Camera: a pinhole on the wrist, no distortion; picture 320 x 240 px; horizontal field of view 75.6 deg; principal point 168.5 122.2 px. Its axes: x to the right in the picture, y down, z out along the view. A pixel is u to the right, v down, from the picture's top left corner.
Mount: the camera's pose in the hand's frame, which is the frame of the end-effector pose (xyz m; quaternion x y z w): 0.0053 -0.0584 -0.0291 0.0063 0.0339 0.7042 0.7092
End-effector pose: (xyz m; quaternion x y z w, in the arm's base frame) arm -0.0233 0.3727 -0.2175 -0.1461 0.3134 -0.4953 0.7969
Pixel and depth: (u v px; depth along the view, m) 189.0 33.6 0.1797
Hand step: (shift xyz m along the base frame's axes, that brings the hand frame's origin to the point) 0.0986 -0.1089 0.0961
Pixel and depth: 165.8 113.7 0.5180
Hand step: 0.2995 -0.1083 0.3750
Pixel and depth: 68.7 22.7 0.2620
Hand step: 0.0710 -0.2283 0.2190
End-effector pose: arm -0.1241 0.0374 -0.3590 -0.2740 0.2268 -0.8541 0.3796
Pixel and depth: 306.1 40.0 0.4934
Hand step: 0.3019 -0.4331 0.2250
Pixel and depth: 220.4 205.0 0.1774
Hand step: 0.1239 0.0197 0.0995
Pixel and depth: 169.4 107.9 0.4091
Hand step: 0.1881 -0.0867 0.3231
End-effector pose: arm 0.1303 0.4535 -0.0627 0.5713 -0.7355 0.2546 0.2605
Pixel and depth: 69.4 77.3 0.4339
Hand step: 0.1803 -0.4149 -0.1965
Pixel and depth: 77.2 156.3 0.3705
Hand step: 0.1770 -0.2554 -0.2656
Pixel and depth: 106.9 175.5 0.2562
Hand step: 0.1094 -0.1508 -0.1932
